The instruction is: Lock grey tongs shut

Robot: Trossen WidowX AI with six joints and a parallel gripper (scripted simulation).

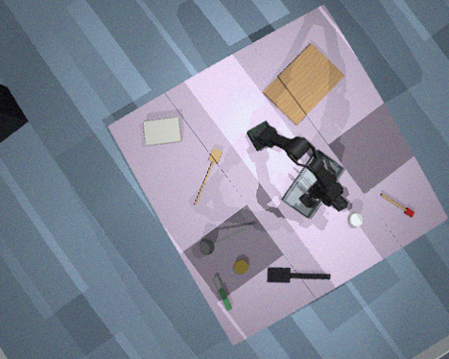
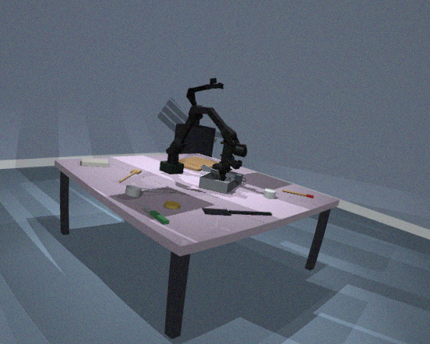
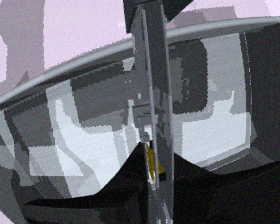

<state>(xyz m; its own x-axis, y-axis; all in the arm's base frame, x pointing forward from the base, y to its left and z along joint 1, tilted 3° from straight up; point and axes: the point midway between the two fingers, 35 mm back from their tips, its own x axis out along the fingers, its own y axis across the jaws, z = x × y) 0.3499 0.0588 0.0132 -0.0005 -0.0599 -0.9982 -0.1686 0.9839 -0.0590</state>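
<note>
The roasting tin is 2 cm behind my gripper tip and 2 cm to the left of it. Also, from my gripper tip: black spatula (32 cm ahead, 31 cm to the right, 3 cm below); then yellow tab (2 cm ahead, 4 cm above); then white cup (25 cm ahead, 10 cm to the left, 2 cm below).
</note>
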